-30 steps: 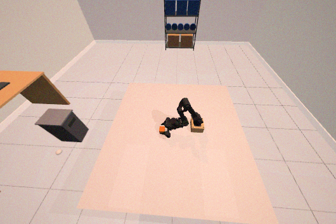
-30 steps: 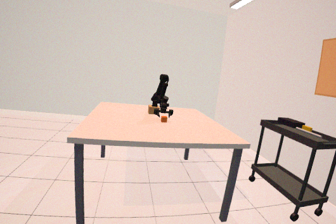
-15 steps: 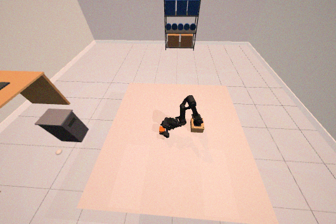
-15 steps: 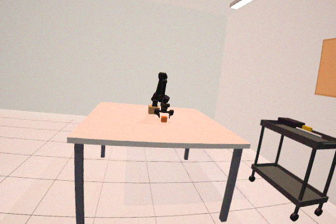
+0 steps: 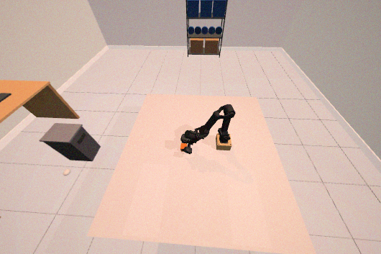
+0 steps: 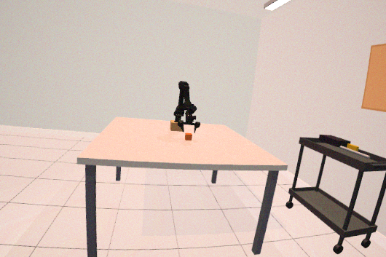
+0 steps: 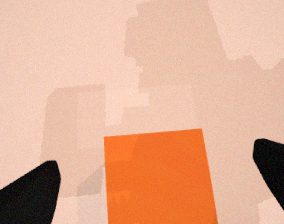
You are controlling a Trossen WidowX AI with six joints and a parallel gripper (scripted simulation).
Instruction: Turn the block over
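Now: gripper tip 40 mm above the orange block and 20 mm past it.
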